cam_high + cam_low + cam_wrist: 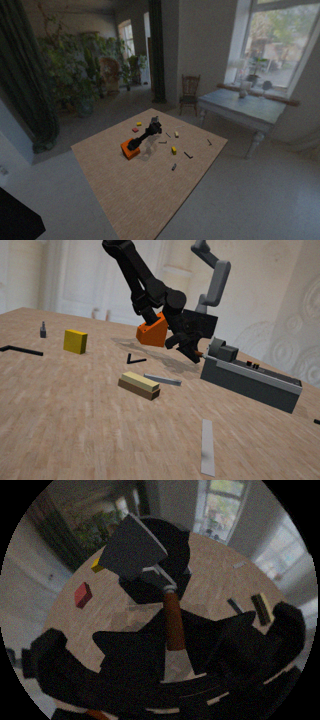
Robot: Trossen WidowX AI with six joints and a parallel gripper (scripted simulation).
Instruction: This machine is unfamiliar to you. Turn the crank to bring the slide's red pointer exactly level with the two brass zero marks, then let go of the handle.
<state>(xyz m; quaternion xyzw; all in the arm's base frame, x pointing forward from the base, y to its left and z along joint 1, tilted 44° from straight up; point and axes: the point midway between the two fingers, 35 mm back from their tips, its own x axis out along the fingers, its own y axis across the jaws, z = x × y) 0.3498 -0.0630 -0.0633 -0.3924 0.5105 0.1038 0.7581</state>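
Right now my gripper tip is 11 cm short of the red pointer, 9 cm to the right of it and 5 cm below it. From my gripper tip the other things lie so: brown crank handle (1 cm behind, 1 cm to the right, 3 cm above); red block (8 cm behind, 26 cm to the left, 3 cm below); grey bar (7 cm ahead, 16 cm to the right, 3 cm below).
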